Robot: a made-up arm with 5 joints. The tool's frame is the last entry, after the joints.
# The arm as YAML. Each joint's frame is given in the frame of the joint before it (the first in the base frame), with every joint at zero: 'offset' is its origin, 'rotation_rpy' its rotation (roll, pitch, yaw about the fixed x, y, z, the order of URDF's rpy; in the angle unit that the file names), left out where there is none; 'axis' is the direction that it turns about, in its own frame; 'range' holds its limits. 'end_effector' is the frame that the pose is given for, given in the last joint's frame.
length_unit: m
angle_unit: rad
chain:
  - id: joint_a
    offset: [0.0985, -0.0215, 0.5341]
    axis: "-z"
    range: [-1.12, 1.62]
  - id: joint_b
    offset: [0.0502, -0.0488, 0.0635]
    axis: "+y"
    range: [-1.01, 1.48]
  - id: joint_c
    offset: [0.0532, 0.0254, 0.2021]
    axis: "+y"
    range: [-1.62, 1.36]
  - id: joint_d
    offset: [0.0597, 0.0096, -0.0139]
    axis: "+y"
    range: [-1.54, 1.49]
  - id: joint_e
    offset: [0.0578, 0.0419, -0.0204]
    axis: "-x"
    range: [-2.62, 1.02]
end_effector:
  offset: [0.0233, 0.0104, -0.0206]
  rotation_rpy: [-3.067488, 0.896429, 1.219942]
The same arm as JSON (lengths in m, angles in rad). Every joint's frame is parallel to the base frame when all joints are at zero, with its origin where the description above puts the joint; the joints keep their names.
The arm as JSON. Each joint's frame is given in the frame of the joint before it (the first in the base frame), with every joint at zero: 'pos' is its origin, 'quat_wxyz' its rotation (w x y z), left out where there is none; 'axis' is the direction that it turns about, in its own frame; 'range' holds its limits. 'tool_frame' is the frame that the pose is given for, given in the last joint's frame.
{"length_unit": "m", "angle_unit": "rad", "joints": [{"joint": "joint_a", "pos": [0.0985, -0.0215, 0.5341], "axis": [0.0, 0.0, -1.0], "range": [-1.12, 1.62]}, {"joint": "joint_b", "pos": [0.0502, -0.0488, 0.0635], "axis": [0.0, 1.0, 0.0], "range": [-1.01, 1.48]}, {"joint": "joint_c", "pos": [0.0532, 0.0254, 0.2021], "axis": [0.0, 1.0, 0.0], "range": [-1.62, 1.36]}, {"joint": "joint_d", "pos": [0.0597, 0.0096, -0.0139], "axis": [0.0, 1.0, 0.0], "range": [-1.54, 1.49]}, {"joint": "joint_e", "pos": [0.0578, 0.0419, -0.0204], "axis": [-1.0, 0.0, 0.0], "range": [-2.62, 1.02]}], "tool_frame": {"pos": [0.0233, 0.0104, -0.0206], "quat_wxyz": [0.220711, 0.747389, 0.502747, -0.374088]}}
